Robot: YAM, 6 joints.
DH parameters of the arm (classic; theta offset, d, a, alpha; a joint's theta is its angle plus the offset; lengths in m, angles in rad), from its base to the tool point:
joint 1: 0 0.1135 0.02 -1.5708
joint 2: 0 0 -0.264 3.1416
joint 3: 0.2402 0 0.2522 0
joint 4: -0.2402 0 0.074 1.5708
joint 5: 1.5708 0 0 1.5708
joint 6: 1.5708 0.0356 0 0
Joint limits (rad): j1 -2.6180..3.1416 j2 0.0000..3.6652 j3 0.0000..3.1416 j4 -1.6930..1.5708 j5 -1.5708..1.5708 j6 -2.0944..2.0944
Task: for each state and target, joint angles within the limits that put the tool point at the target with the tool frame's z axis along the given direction. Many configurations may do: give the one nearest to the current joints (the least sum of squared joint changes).
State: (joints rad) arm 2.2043 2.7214 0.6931 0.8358 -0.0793 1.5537
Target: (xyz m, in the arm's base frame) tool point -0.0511 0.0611 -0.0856 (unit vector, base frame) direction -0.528 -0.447 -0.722
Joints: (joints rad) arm 1.9680 2.7987 0.2764 0.6710 -0.7206 1.5537
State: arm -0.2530 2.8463 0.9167 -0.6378 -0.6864 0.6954
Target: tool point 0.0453 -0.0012 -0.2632 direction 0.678 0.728 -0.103
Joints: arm -0.9078 3.6634 1.2024 -0.0986 -1.3823 0.6954
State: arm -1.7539 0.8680 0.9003 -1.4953 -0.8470 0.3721
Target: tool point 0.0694 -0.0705 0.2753 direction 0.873 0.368 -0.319
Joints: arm -1.1411 0.8155 0.7937 -1.4580 -1.2446 0.3721
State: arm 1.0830 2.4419 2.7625 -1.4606 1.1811 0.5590
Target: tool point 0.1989 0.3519 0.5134 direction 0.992 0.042 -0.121
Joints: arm 1.1340 2.2130 2.9692 -1.0146 1.0777 0.5590
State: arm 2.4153 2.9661 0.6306 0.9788 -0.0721 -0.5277
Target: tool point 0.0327 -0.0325 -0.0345 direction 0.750 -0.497 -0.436
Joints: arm 1.9555 3.1655 0.1430 0.4120 0.5338 -0.5277
